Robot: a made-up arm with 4 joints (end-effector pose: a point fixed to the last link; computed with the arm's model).
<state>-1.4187 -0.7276 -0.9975 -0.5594</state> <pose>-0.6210 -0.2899 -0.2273 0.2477 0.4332 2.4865</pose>
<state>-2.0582 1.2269 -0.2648 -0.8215</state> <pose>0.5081 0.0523 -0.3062 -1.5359 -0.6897 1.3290</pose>
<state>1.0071 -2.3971 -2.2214 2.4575</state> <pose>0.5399 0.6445 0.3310 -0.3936 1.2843 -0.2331</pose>
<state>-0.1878 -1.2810 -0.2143 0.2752</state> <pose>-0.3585 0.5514 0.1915 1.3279 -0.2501 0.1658</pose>
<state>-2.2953 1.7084 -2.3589 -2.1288</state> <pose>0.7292 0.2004 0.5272 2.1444 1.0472 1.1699</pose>
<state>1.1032 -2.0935 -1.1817 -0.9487</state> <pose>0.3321 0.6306 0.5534 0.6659 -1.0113 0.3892</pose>
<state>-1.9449 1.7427 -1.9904 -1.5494</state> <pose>0.7642 -0.1713 0.4071 2.7037 0.4542 0.3114</pose>
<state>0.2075 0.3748 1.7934 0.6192</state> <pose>0.0721 -0.1947 -0.3089 -0.9247 -0.7075 -1.8368</pose>
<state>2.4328 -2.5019 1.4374 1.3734</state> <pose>0.0988 -0.2368 0.6326 -1.1749 0.7156 1.9361</pose>
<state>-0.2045 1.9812 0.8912 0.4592</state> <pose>0.1109 -0.4487 0.1900 -1.8619 -1.3681 -0.0435</pose>
